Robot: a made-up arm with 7 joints.
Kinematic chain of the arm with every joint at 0, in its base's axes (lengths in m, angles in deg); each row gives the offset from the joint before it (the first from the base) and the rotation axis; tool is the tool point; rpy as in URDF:
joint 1: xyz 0 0 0.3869 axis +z
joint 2: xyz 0 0 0 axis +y
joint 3: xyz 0 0 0.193 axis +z
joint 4: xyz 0.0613 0 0 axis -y
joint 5: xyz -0.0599 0 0.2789 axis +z
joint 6: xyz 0 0 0 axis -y
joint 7: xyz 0.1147 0 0 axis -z
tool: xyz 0 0 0 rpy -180 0 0
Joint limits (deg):
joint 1: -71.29..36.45
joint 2: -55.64..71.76
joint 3: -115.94..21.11
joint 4: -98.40..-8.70
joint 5: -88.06..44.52
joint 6: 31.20..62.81
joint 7: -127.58..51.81
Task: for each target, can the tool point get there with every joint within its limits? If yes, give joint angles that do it. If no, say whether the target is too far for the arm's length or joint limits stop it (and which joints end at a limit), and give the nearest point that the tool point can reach.
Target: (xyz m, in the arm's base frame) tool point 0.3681 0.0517 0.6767
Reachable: yes | joints 26.41 -14.77 -11.86 -89.67 -24.64 51.65 -47.16
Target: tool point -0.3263 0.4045 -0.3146
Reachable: no: too far | nearest point 0.0863 0.3004 0.0697 | short by 0.573 m
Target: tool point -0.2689 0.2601 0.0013
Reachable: no: joint limits stop it (at a limit: joint 1, joint 2, joint 3, joint 4, joint 6) | nearest point -0.3933 0.1659 0.2693 | short by 0.310 m
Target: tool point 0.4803 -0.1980 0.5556
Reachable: yes | joints 16.46 44.44 -61.56 -54.43 -4.41 54.23 -84.34
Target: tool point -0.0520 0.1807 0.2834
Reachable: no: joint limits stop it (at a limit: joint 1, joint 2, joint 3, joint 4, joint 6) | nearest point 0.0671 0.2834 0.0937 | short by 0.246 m
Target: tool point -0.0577 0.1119 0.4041
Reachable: no: joint limits stop it (at a limit: joint 1, joint 3, joint 4, joint 6) | nearest point -0.3922 0.1171 0.4196 | short by 0.335 m
